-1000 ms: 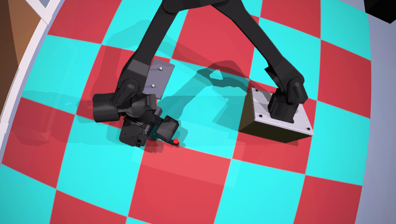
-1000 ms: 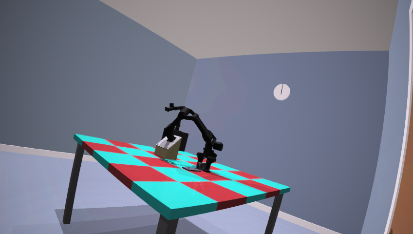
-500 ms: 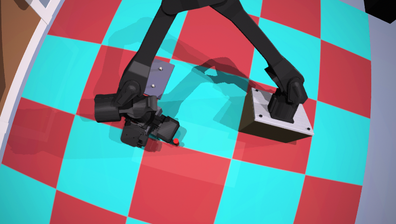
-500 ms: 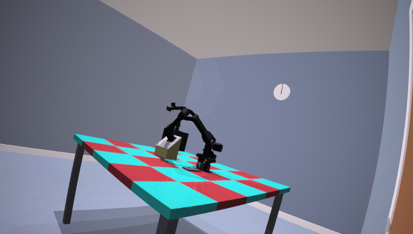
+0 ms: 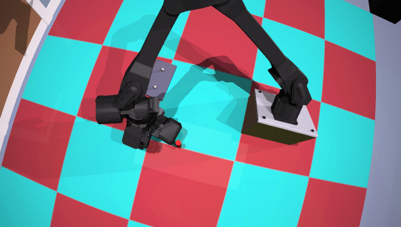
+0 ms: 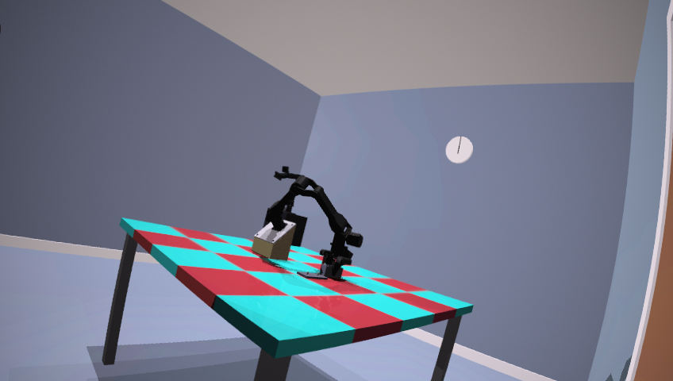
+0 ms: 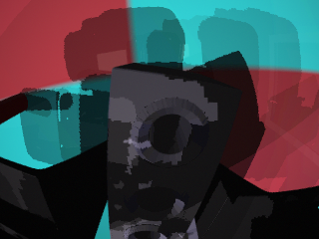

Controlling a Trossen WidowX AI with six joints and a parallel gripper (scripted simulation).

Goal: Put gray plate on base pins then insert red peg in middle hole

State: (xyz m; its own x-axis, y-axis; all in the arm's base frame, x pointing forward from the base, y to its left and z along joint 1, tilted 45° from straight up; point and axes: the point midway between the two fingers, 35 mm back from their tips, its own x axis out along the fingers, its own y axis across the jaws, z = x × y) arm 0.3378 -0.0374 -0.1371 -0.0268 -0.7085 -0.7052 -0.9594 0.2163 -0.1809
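Right now the dark base is 140 mm to the right of my gripper tip and 10 mm ahead of it. From my gripper tip the other things lie so: gray plate: 30 mm above; then red peg: 100 mm behind, 40 mm to the left, 30 mm above.
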